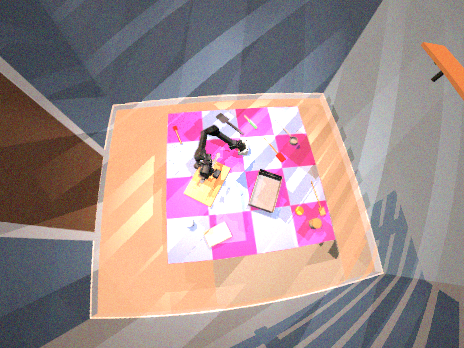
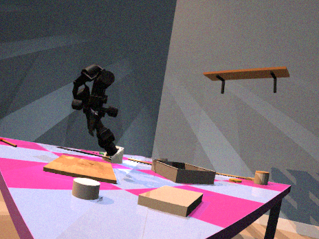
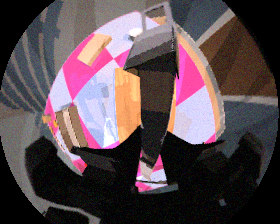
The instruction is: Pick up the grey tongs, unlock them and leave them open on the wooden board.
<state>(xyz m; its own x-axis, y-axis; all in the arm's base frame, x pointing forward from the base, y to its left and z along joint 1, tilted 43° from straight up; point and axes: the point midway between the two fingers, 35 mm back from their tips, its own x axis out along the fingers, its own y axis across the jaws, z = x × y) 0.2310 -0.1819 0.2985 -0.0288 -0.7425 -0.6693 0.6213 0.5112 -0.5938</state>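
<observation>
The wooden board is 150 mm below my gripper tip. Also, from my gripper tip: flat tan block: 420 mm ahead, 150 mm below, 20 mm to the right; then black spatula: 510 mm behind, 290 mm to the left, 160 mm below; then roasting tin: 430 mm to the left, 180 mm ahead, 130 mm below.
</observation>
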